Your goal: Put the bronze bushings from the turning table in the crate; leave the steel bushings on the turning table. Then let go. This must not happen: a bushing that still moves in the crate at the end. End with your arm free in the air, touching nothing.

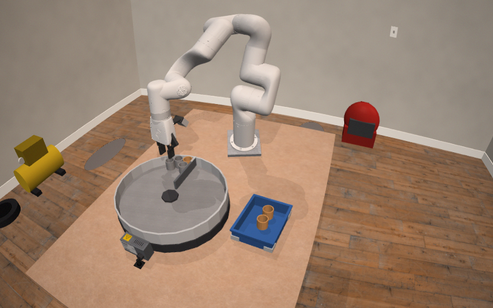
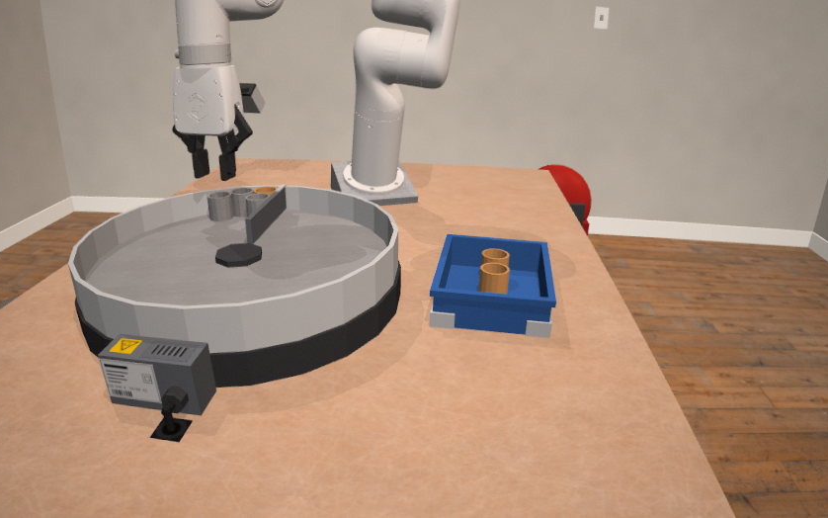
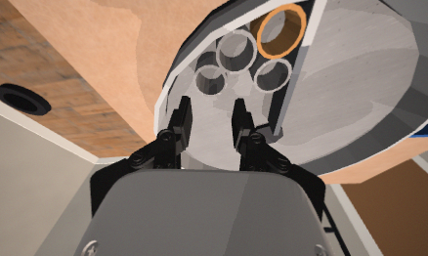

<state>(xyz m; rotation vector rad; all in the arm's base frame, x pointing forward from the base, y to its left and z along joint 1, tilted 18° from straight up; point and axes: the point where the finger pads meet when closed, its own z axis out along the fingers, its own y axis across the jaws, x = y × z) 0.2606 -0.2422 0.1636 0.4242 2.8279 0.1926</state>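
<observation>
Right now my hand is 150 mm short of the turning table, 80 mm to the right of it and 90 mm above it. Round my hand: blue crate 140 mm ahead, 410 mm to the left, 120 mm below.
</observation>
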